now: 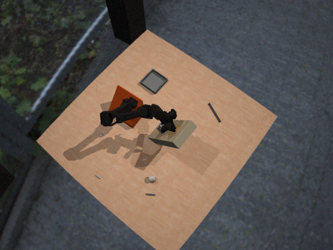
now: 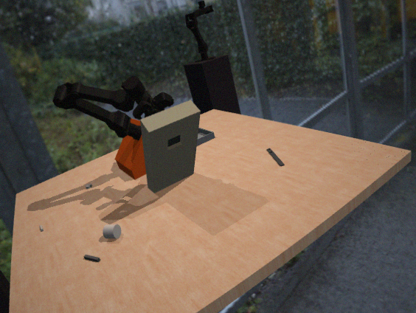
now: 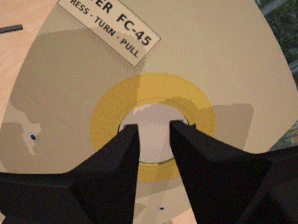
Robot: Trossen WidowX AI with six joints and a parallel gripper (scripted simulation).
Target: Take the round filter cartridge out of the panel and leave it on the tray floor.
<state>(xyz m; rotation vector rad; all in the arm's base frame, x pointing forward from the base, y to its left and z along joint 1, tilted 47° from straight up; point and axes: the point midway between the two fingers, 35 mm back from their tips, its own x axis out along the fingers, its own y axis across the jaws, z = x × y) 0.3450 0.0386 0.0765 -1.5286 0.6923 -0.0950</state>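
Now: gripper tip 8 cm above the beige service panel and 4 cm past it. Also, from my gripper tip: round filter cartridge 1 cm below, 1 cm ahead; then grey tray 41 cm behind, 32 cm to the left, 23 cm below.
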